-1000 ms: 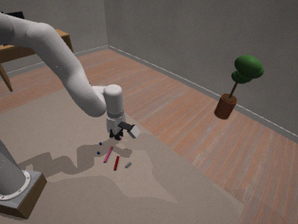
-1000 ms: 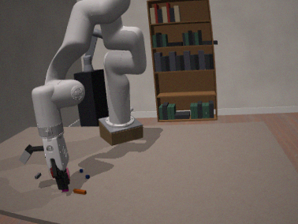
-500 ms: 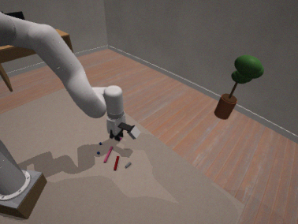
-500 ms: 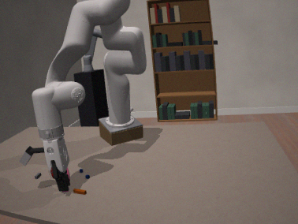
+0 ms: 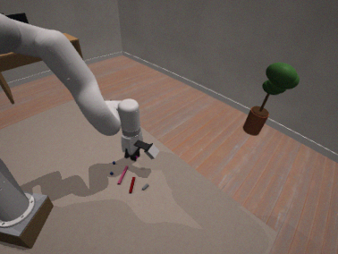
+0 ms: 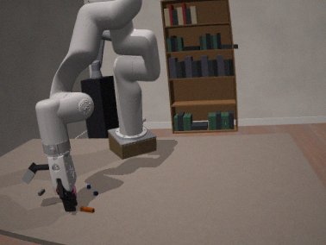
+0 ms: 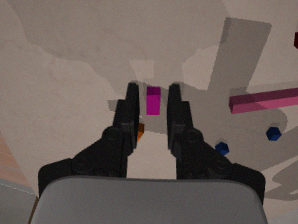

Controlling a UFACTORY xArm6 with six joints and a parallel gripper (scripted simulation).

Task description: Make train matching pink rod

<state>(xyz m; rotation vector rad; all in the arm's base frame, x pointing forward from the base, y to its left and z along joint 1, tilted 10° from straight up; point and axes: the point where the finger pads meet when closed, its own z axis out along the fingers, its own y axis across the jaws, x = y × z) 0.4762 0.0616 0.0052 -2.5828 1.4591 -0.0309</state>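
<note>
The magenta rod is 20 mm below my hand. Round my hand: orange rod 50 mm to the left, 20 mm below, 10 mm behind; then red rod 130 mm to the right, 70 mm behind, 20 mm below; then pink rod 90 mm behind, 60 mm to the right, 20 mm below.
</note>
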